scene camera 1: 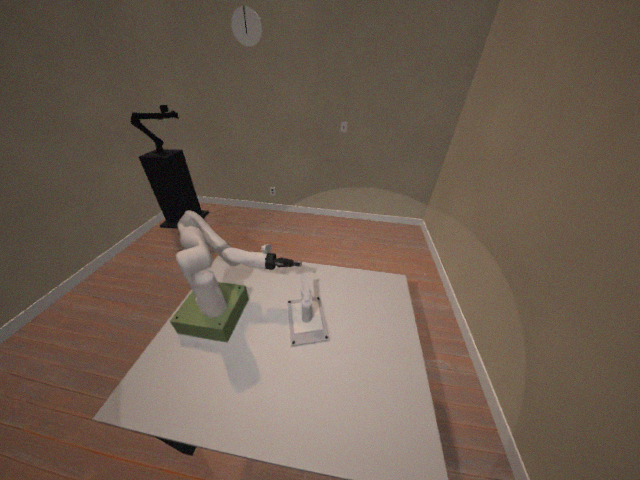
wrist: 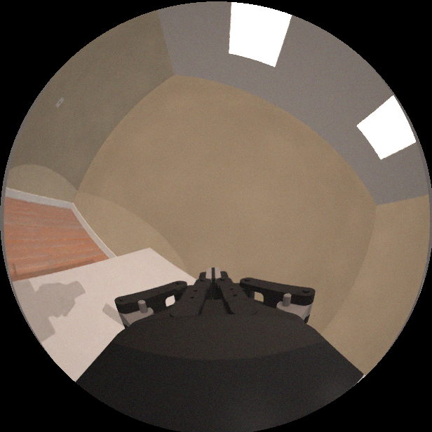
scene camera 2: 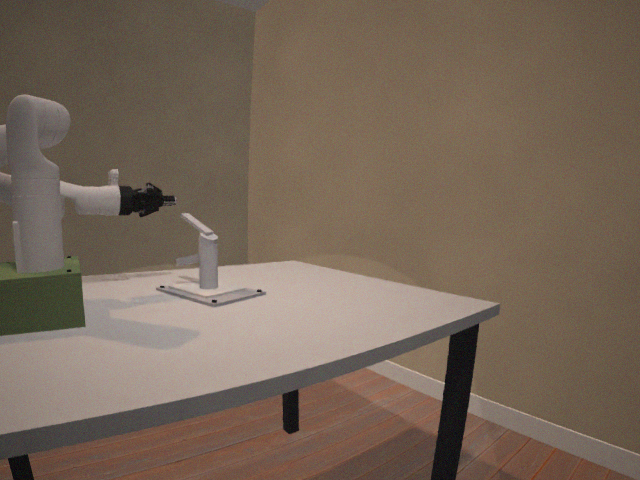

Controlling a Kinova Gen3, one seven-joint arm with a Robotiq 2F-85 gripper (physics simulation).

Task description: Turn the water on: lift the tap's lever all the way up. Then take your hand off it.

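Places are measured from the arm's base along level axes (x ahead, y left, z up), in millimetres.
Pixels of known places: gripper, fingertip midpoint: (scene camera 1: 301, 264) (scene camera 2: 175, 200); arm's base at its link origin: (scene camera 1: 215, 308) (scene camera 2: 41, 268).
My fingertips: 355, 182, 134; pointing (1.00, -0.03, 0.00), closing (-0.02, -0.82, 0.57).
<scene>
For each thing: its middle in the pictures, then the offset to it from my fingertips, as dx, dy, dz. "spot": a spot on its surface instead. Level surfaces: height alone.
- tap at a spot on its surface: (scene camera 2: 208, 263) (scene camera 1: 304, 313) spot: +32, -150, -155
- flat base plate at the middle of its body: (scene camera 2: 209, 290) (scene camera 1: 306, 318) +41, -128, -228
- white table at its surface level: dz -234
The tap (scene camera 1: 306, 310) (scene camera 2: 208, 263) is a pale upright cylinder with a short spout low on its side. Its lever (scene camera 2: 196, 223) is a flat bar on top that slants steeply up from the tap's head towards the arm. In the scene camera 1 view the lever is pale against the table and hard to make out. My gripper (scene camera 1: 299, 264) (scene camera 2: 175, 200) (wrist: 213, 275) is shut and empty, pointing level. In the scene camera 2 view its tips are above and a little left of the lever's raised end, with a gap between. The tap does not show in the wrist view.
The tap stands on a flat base plate (scene camera 1: 309, 335) (scene camera 2: 235, 298) with dark bolts at its corners, on the white table (scene camera 1: 351, 392) (scene camera 2: 289, 335). The arm stands on a green block (scene camera 1: 201, 328) (scene camera 2: 41, 304). A tall black cabinet (scene camera 1: 170, 186) stands on the floor behind.
</scene>
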